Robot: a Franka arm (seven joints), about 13 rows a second.
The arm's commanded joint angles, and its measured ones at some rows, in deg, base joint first. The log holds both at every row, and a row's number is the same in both.
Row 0, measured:
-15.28 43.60 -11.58 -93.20 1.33 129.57 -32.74
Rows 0 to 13, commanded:
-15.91 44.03 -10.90 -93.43 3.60 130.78 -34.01
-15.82 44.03 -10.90 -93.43 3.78 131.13 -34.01
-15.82 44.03 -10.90 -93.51 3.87 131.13 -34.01
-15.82 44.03 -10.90 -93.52 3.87 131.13 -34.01
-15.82 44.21 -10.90 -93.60 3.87 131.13 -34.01
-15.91 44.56 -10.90 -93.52 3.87 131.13 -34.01
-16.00 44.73 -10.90 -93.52 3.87 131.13 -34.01
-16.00 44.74 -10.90 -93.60 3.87 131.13 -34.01
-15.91 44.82 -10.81 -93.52 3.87 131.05 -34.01
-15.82 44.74 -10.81 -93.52 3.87 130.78 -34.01
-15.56 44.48 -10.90 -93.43 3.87 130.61 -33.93
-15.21 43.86 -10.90 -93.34 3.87 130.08 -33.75
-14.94 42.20 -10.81 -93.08 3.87 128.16 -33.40
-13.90 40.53 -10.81 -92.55 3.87 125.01 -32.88
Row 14, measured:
-15.12 43.30 -11.16 -92.95 2.33 129.02 -33.19
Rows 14 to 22, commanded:
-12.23 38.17 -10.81 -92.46 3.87 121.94 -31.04
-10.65 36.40 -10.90 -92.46 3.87 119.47 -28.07
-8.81 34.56 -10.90 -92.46 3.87 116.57 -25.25
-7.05 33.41 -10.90 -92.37 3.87 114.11 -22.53
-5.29 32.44 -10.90 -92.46 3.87 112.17 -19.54
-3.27 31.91 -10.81 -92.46 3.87 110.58 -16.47
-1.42 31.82 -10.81 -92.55 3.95 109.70 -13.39
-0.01 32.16 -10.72 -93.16 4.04 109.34 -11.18
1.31 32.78 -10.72 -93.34 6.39 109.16 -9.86
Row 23, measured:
-0.57 32.66 -10.33 -91.67 3.03 109.51 -13.15
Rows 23 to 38, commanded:
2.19 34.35 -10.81 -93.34 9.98 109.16 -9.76
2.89 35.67 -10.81 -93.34 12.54 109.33 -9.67
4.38 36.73 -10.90 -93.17 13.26 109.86 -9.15
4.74 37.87 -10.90 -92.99 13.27 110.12 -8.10
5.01 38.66 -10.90 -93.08 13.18 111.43 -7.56
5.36 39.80 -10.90 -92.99 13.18 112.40 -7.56
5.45 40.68 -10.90 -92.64 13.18 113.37 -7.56
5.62 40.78 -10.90 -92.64 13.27 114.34 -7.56
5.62 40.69 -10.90 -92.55 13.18 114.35 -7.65
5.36 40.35 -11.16 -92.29 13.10 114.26 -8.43
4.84 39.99 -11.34 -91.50 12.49 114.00 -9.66
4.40 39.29 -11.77 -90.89 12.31 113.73 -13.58
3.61 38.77 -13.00 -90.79 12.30 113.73 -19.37
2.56 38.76 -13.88 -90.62 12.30 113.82 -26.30
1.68 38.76 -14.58 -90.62 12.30 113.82 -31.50
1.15 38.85 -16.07 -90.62 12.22 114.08 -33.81
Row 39, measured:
2.66 39.53 -14.78 -90.51 11.56 114.57 -27.62
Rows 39 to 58, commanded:
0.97 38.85 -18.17 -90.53 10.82 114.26 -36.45
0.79 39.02 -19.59 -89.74 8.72 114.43 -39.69
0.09 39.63 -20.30 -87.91 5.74 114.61 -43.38
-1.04 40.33 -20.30 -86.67 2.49 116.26 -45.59
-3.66 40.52 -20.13 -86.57 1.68 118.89 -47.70
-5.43 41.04 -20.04 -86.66 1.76 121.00 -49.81
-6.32 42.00 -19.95 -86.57 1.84 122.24 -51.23
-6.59 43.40 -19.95 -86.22 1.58 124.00 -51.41
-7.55 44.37 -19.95 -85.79 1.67 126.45 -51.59
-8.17 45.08 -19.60 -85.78 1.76 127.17 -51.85
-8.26 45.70 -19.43 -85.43 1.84 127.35 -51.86
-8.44 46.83 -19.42 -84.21 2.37 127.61 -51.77
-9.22 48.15 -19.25 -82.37 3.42 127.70 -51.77
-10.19 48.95 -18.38 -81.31 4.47 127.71 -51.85
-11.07 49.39 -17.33 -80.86 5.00 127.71 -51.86
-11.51 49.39 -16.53 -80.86 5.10 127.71 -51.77
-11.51 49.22 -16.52 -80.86 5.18 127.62 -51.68
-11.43 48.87 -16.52 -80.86 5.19 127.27 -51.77
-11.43 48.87 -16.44 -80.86 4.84 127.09 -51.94
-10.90 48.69 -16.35 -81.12 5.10 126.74 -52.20
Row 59, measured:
-10.74 48.36 -17.08 -82.54 3.77 128.12 -51.71
